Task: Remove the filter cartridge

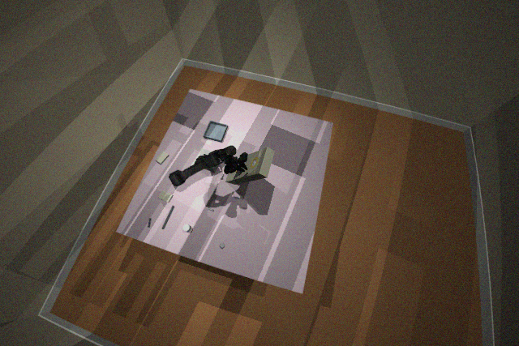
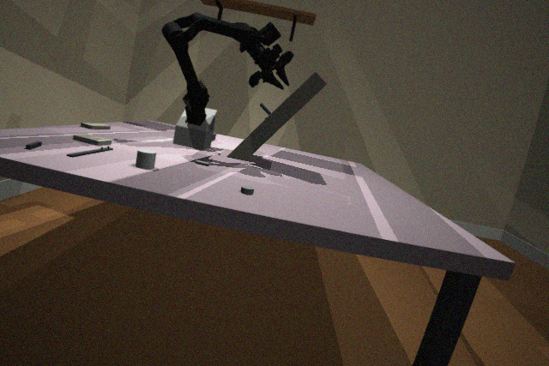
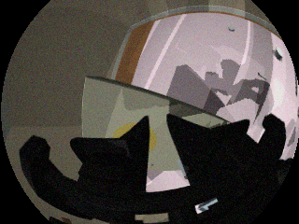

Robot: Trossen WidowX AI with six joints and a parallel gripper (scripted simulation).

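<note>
The round filter cartridge lies 4 cm ahead of my gripper tip, 7 cm to the left of it and 2 cm below it. The rest, counted from my gripper tip: square grey tray: 42 cm behind, 30 cm to the left, 28 cm below.
</note>
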